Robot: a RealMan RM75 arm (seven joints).
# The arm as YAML. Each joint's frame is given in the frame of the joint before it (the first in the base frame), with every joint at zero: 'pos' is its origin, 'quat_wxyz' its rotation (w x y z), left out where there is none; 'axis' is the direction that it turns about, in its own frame. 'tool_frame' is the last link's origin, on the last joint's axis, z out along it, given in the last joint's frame.
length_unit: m
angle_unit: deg
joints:
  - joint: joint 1
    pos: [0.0, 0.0, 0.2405]
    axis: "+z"
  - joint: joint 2
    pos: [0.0, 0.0, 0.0]
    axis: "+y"
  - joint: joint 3
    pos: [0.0, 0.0, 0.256]
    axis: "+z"
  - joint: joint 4
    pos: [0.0, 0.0, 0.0]
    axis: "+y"
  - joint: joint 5
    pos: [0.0, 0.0, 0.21]
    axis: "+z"
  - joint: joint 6
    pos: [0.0, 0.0, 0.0]
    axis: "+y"
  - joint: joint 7
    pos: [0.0, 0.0, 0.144]
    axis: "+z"
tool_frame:
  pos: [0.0, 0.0, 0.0]
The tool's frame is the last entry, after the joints.
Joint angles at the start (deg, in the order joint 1, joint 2, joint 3, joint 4, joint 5, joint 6, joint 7):
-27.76 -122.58 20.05 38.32 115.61 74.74 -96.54
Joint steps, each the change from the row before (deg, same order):
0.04 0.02 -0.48 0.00 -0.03 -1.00 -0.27
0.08 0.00 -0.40 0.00 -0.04 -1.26 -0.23
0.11 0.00 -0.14 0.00 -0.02 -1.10 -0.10
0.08 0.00 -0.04 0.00 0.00 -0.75 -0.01
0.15 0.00 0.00 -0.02 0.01 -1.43 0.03
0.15 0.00 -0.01 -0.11 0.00 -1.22 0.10
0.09 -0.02 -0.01 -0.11 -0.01 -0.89 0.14
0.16 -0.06 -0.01 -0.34 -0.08 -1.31 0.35
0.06 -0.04 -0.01 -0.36 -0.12 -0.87 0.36
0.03 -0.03 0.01 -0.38 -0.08 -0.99 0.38
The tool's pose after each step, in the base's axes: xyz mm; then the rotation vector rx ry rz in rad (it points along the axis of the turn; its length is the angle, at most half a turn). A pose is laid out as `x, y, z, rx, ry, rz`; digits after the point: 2 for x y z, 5 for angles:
-322.36, 343.12, 27.98, -2.04323, -1.24205, -0.83917
-326.24, 343.96, 29.78, -2.01331, -1.25165, -0.83022
-329.53, 344.45, 30.89, -1.99154, -1.25782, -0.81904
-331.73, 344.72, 31.51, -1.97831, -1.26075, -0.81014
-335.80, 345.17, 32.47, -1.95513, -1.26530, -0.79202
-339.45, 345.23, 32.94, -1.93563, -1.26970, -0.77659
-341.95, 345.28, 33.03, -1.92226, -1.27213, -0.76552
-345.67, 344.88, 32.22, -1.90342, -1.27695, -0.75026
-347.83, 344.73, 31.19, -1.89223, -1.27949, -0.74136
-350.14, 344.76, 30.13, -1.88076, -1.28166, -0.73004

